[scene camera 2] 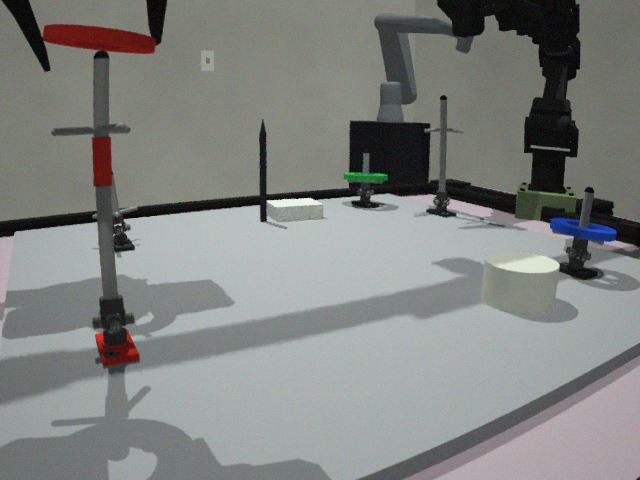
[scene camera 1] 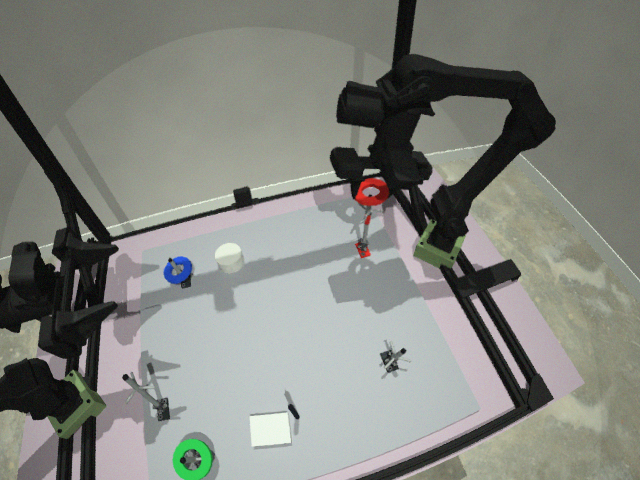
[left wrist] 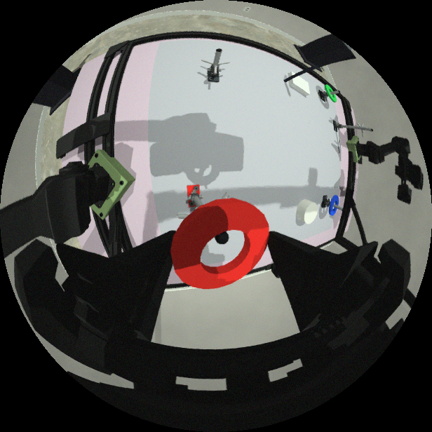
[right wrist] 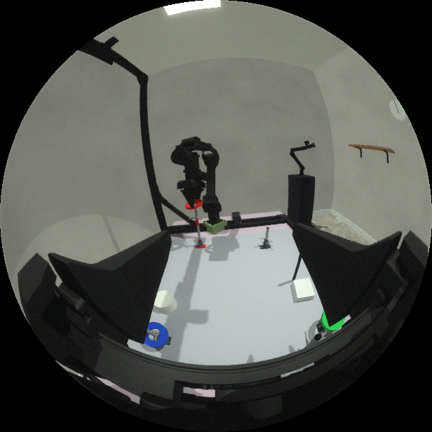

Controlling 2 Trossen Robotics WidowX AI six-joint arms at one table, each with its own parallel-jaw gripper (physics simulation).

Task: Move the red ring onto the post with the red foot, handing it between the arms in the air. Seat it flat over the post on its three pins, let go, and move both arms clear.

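Places are measured from the left arm's base along level axes (x back, y right, z up), in millimetres.
Where they show: left gripper, fingertip midpoint: [scene camera 2: 102, 56] [scene camera 1: 370, 197]; right gripper, fingertip midpoint: [scene camera 1: 116, 274]; left arm's base at its link origin: [scene camera 1: 442, 239]; right arm's base at its link origin: [scene camera 2: 546, 189] [scene camera 1: 65, 401].
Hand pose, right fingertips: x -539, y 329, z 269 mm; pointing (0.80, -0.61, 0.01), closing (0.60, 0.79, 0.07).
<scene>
Each offset is from my right fingertips to the top centre of the thing. "spot": to the spot under its first point.
The red ring @[dx +420, dy -171, dz -93 mm] [scene camera 1: 383, 192] [scene camera 2: 98, 38] [left wrist: 257, 230] is held in the air, slightly tilted, at the tip of the post with the red foot @[spot: dx +419, dy -171, dz -225 mm] [scene camera 1: 365, 232] [scene camera 2: 104, 227] [right wrist: 197, 222]. In the left wrist view the post's black tip shows inside the ring's hole, near its upper edge. In scene camera 2 the tip is at the ring's underside; the pins and red band are well below. My left gripper [scene camera 2: 102, 46] [left wrist: 223, 237] is shut on the red ring across its outer sides. My right gripper [scene camera 1: 116, 276] [right wrist: 233, 233] is open and empty, far across the table.
A blue ring @[dx +116, dy +146, dz -250 mm] [scene camera 1: 187, 266] [scene camera 2: 563, 227] and a green ring @[dx -148, dy -165, dz -251 mm] [scene camera 1: 204, 449] sit on short posts. A white cylinder @[dx +223, dy +82, dz -268 mm] [scene camera 1: 229, 253], a white block @[dx -24, dy -235, dz -284 mm] [scene camera 1: 270, 429] and an upright dark pointed rod @[dx +25, dy -259, dz -163 mm] [scene camera 2: 263, 170] stand on the table. Two other bare posts @[spot: dx -114, dy -43, dz -193 mm] [scene camera 1: 142, 393] @[spot: dx +207, dy -350, dz -271 mm] [scene camera 1: 390, 359] stand there.
</scene>
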